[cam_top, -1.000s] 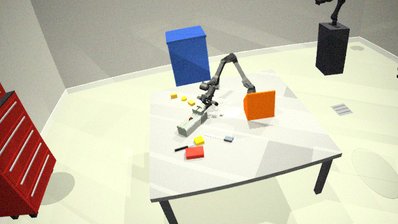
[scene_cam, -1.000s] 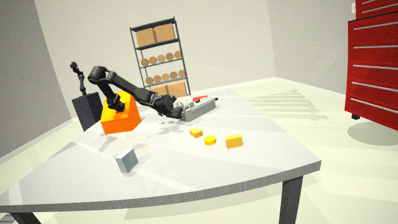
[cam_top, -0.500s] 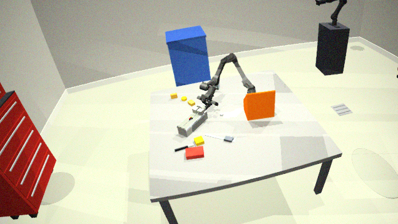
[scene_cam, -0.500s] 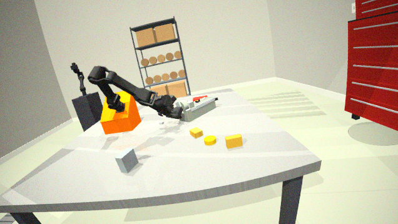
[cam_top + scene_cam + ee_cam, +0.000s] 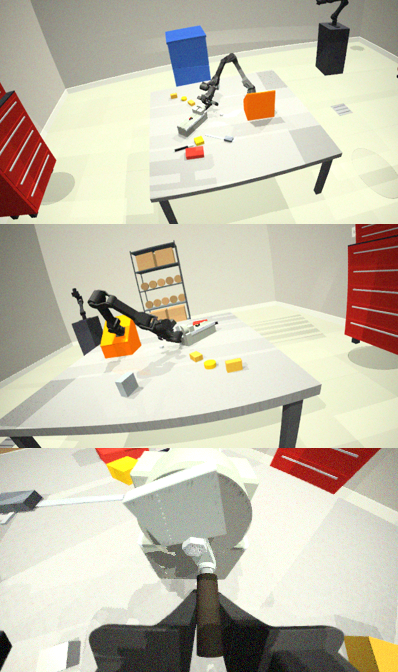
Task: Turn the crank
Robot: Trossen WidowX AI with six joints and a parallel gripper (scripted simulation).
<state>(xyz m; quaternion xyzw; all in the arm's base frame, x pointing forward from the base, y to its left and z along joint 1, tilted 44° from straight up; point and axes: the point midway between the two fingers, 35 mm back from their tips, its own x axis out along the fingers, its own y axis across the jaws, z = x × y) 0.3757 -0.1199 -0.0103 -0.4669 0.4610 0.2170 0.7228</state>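
Now: the dark brown crank handle 2 cm above my gripper tip, 1 cm to the right of it and 1 cm behind it. From my gripper tip the other things lie so: yellow block (33 cm to the left, 6 cm ahead, 2 cm below); then grey cube (39 cm to the right, 16 cm behind); then red pointer (15 cm to the left, 11 cm ahead, 4 cm above).
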